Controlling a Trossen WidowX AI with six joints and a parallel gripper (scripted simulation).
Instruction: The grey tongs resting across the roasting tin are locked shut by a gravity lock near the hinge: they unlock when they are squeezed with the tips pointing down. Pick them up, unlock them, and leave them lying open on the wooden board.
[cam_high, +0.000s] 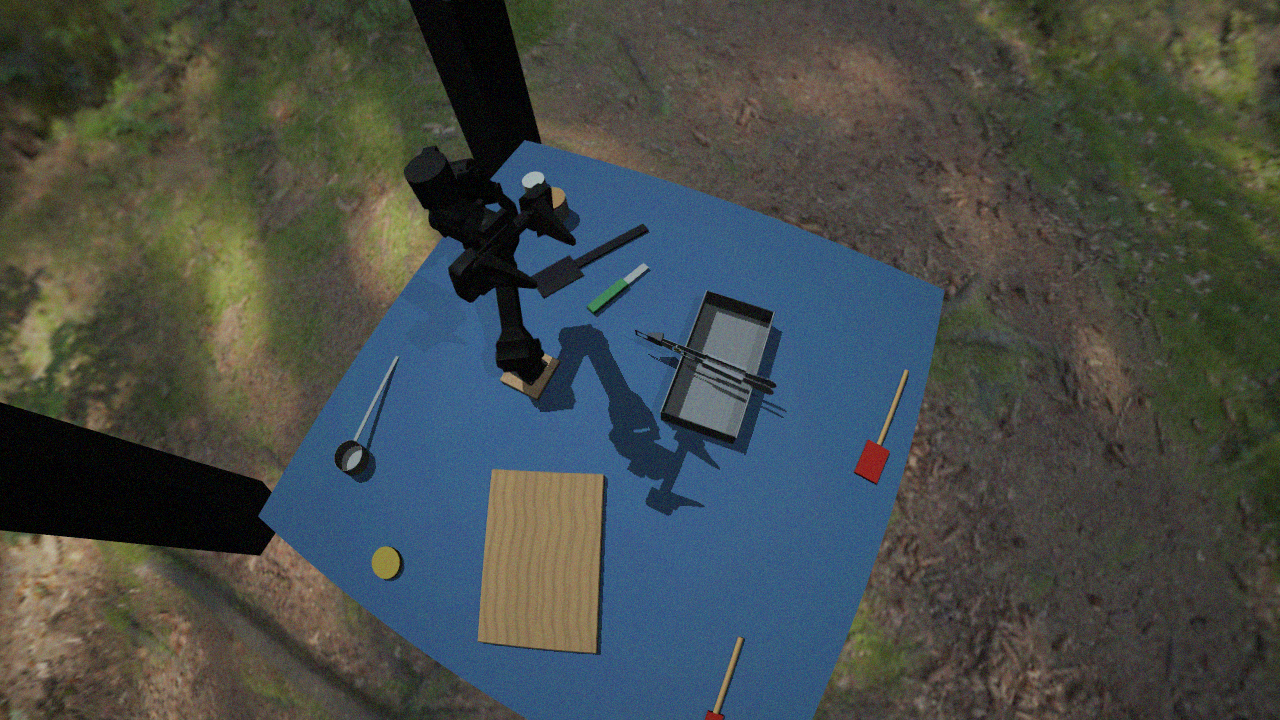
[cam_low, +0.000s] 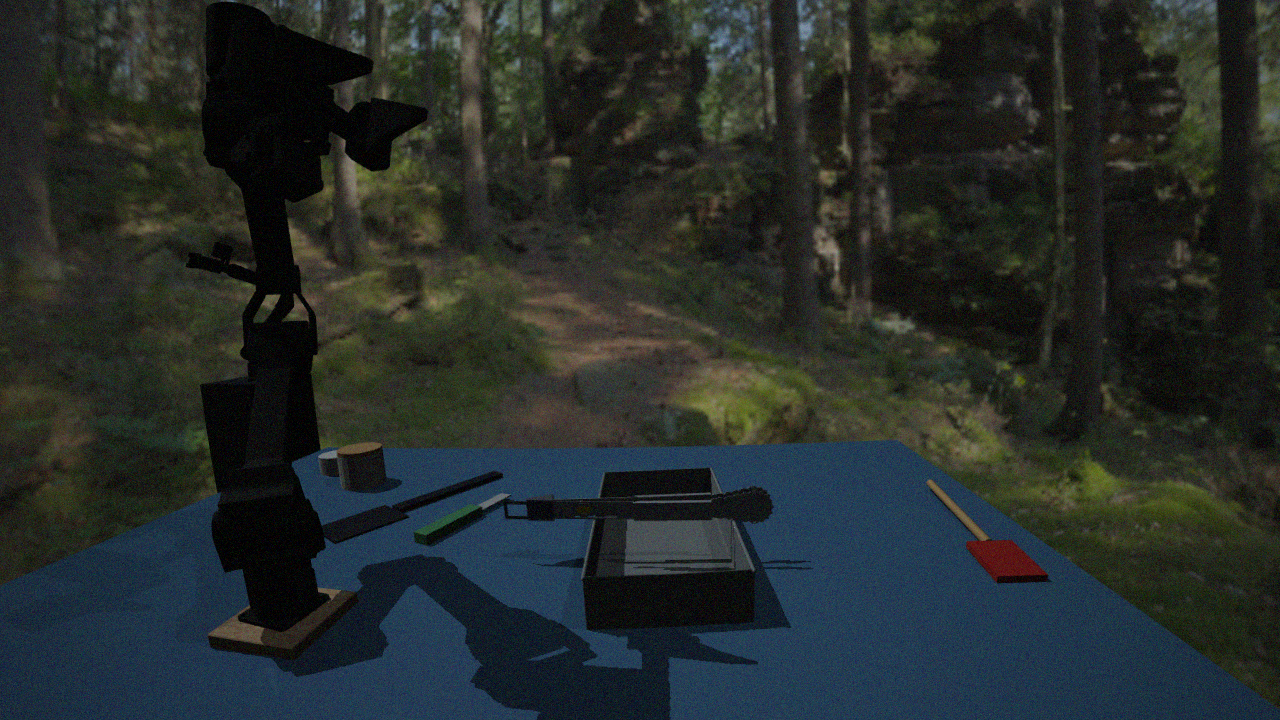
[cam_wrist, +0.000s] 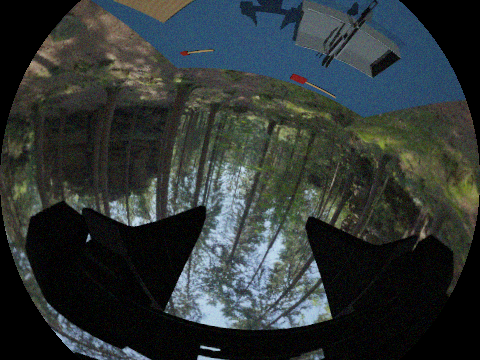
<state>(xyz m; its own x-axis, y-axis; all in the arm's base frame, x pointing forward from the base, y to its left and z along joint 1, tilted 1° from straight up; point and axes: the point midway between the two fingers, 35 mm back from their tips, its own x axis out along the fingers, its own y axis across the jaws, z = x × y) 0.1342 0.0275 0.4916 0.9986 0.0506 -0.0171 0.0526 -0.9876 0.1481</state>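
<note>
Now: the roasting tin 47 cm below my gripper tip, 19 cm to the left of it and 18 cm ahead of it. Also, from my gripper tip: black spatula (50 cm below, 28 cm to the left, 24 cm behind); yellow disc (57 cm to the right, 49 cm below, 19 cm behind); wooden board (49 cm below, 35 cm to the right, 9 cm ahead).
</note>
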